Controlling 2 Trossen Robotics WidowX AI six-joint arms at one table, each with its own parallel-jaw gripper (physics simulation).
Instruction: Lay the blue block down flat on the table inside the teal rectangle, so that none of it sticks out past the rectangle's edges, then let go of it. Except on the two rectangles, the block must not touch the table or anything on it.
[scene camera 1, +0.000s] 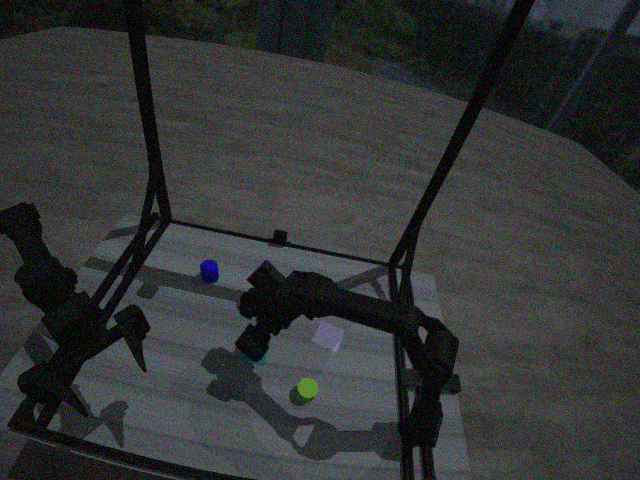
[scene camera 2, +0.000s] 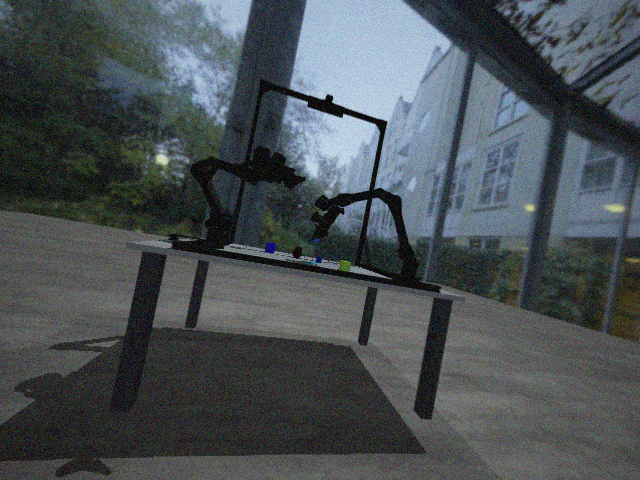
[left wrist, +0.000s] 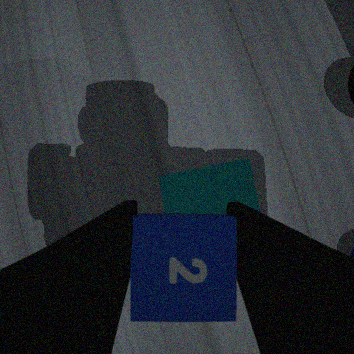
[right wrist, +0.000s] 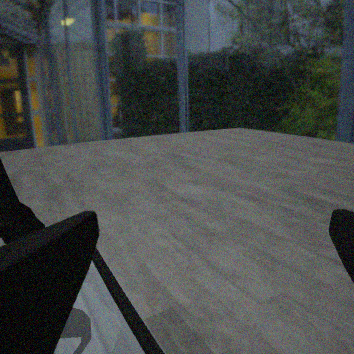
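Where they show: left gripper, fingertip midpoint: (scene camera 2: 312, 240) (left wrist: 181, 212); right gripper, fingertip midpoint: (scene camera 1: 116, 392) (scene camera 2: 300, 175) (right wrist: 214, 222); left arm's base, origin of the base link: (scene camera 1: 414, 431) (scene camera 2: 407, 278); right arm's base, origin of the base link: (scene camera 2: 213, 243).
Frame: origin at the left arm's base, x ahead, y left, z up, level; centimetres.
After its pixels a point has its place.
Note:
The blue block (left wrist: 183, 300) {z 10.5, x 36.4, y -26.7 cm} (scene camera 2: 316, 241) {z 9.1, x 37.7, y -25.4 cm}, with a pale 2 on its face, is held between the fingers of my left gripper (left wrist: 181, 212) {z 9.0, x 38.7, y -27.9 cm} (scene camera 1: 253, 347) {z 9.0, x 38.7, y -27.9 cm}, above the table. The teal rectangle (left wrist: 210, 187) {z -1.8, x 39.2, y -29.3 cm} (scene camera 1: 260, 359) (scene camera 2: 306, 262) {z -1.9, x 39.7, y -27.7 cm} lies on the table below; in the left wrist view the block covers its near part. In scene camera 1 the gripper hides the block and most of the rectangle. The lilac rectangle (scene camera 1: 328, 336) {z -1.8, x 15.8, y -30.7 cm} lies to the right, with no block on it. My right gripper (right wrist: 214, 222) {z 32.5, x 59.0, y -8.4 cm} (scene camera 1: 114, 392) {z 32.5, x 59.0, y -8.4 cm} is open and empty, raised at the picture's left.
A blue cylinder (scene camera 1: 209, 271) {z 3.5, x 50.0, y -52.5 cm} (scene camera 2: 270, 247) {z 1.1, x 51.1, y -52.0 cm} stands at the back left. A green cylinder (scene camera 1: 307, 388) {z 2.5, x 25.7, y -15.2 cm} (scene camera 2: 344, 265) {z 0.7, x 27.3, y -13.4 cm} stands right of the teal rectangle. A dark round object (scene camera 2: 297, 252) {z 1.4, x 39.2, y -41.4 cm} and a small blue object (scene camera 2: 318, 259) {z -0.1, x 29.1, y -35.1 cm} stand nearby. Black frame posts (scene camera 1: 448, 155) {z 46.7, x -13.8, y -55.4 cm} rise beside the table.

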